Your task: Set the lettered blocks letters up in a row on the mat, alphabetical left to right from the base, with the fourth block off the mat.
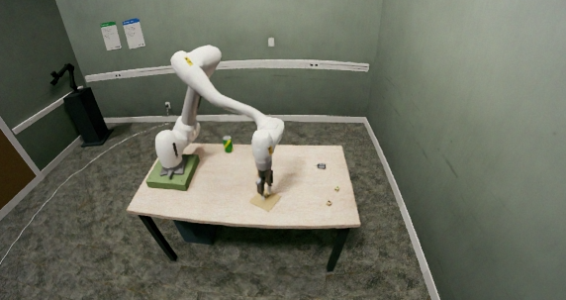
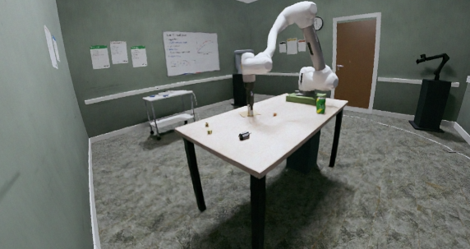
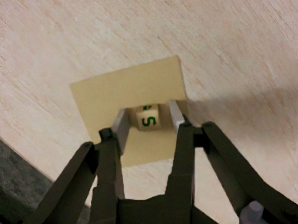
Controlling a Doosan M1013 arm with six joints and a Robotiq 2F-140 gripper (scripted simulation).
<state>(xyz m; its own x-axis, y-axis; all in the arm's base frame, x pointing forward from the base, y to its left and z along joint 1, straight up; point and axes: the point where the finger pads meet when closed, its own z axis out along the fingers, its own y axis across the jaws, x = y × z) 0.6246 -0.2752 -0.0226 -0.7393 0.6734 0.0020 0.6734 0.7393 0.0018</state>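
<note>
Now: the tan mat 10 mm behind my hand, 20 mm to the right of it and 30 mm below it. The rest, counted from my hand: black object 380 mm ahead, 210 mm to the left, 20 mm below; can 240 mm behind, 480 mm to the left, 30 mm above.
</note>
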